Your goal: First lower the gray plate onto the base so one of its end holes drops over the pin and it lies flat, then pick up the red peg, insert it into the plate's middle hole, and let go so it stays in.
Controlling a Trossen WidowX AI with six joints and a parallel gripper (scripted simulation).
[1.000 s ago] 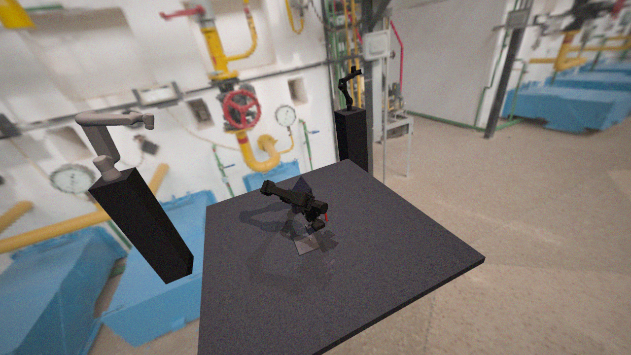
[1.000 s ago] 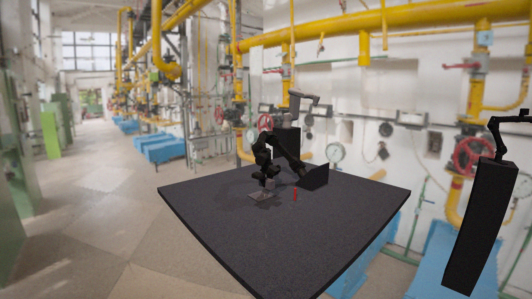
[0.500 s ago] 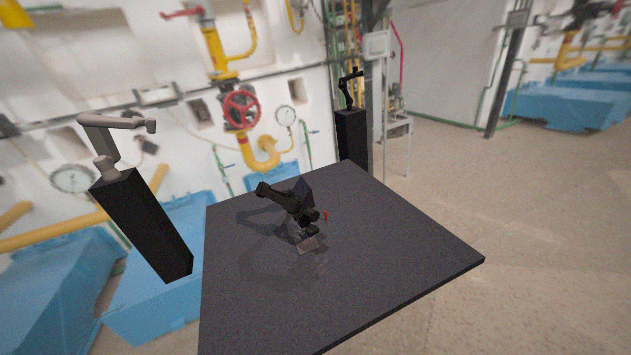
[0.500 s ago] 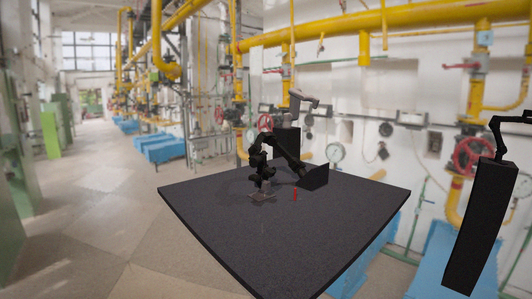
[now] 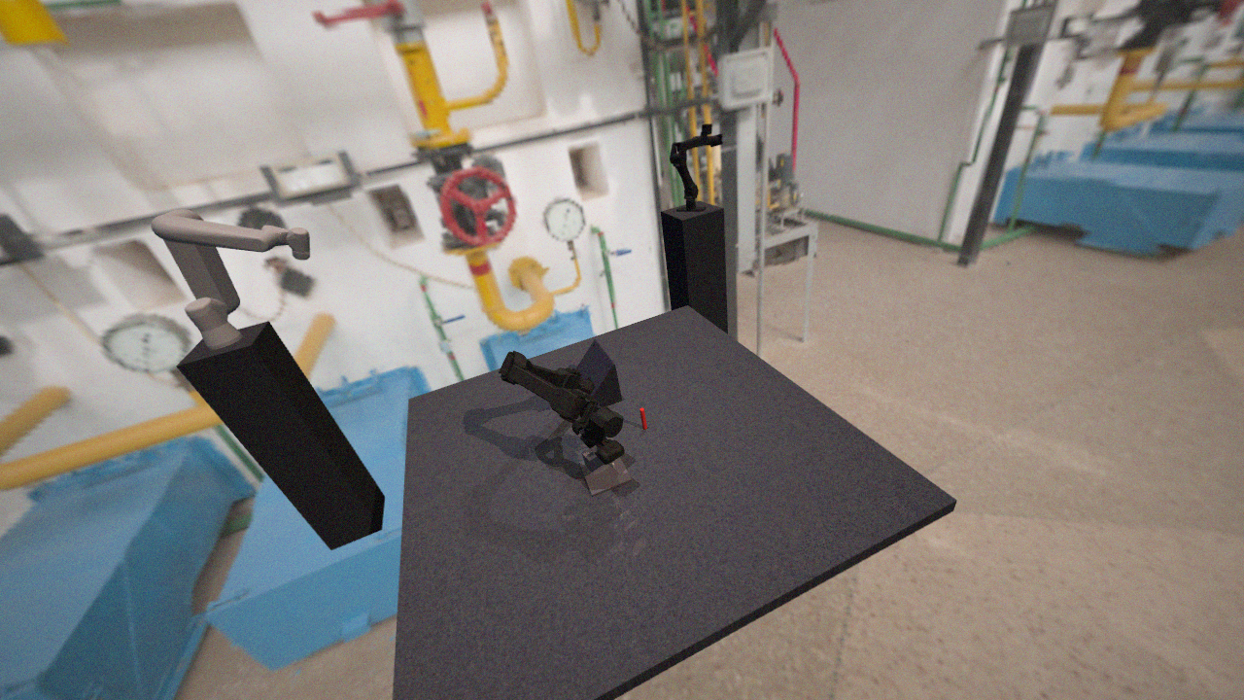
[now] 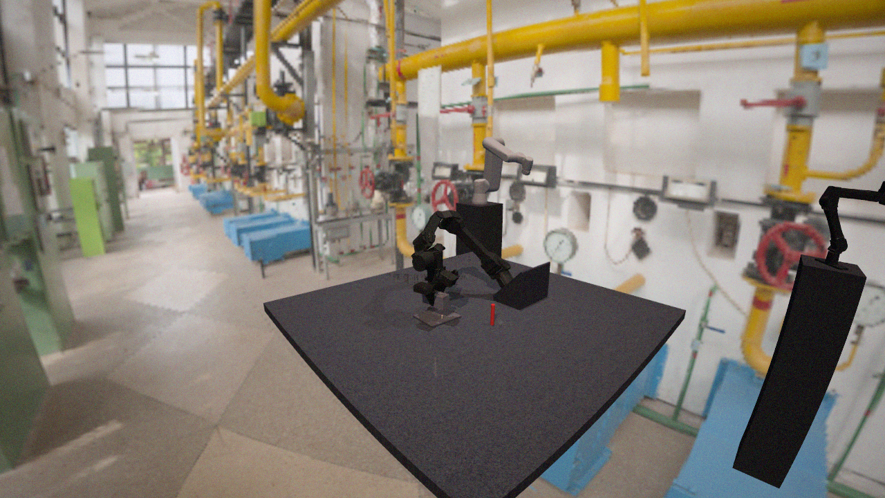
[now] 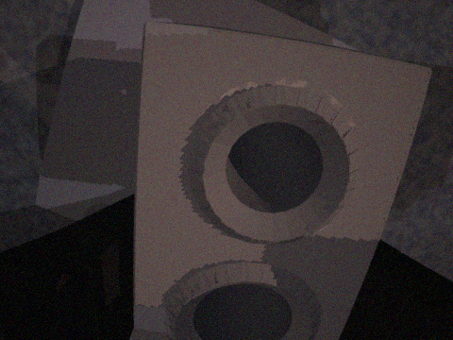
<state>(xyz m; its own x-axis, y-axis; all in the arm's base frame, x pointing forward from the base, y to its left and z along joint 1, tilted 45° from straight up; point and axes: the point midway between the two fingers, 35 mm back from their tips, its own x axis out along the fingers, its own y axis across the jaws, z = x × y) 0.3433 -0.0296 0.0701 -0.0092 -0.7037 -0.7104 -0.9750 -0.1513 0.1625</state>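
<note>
My gripper tip is now 3 cm below the gray plate. Round my gripper tip: gray base (1 cm behind, 1 cm to the left, 5 cm below); then red peg (12 cm behind, 18 cm to the left, 2 cm below).
</note>
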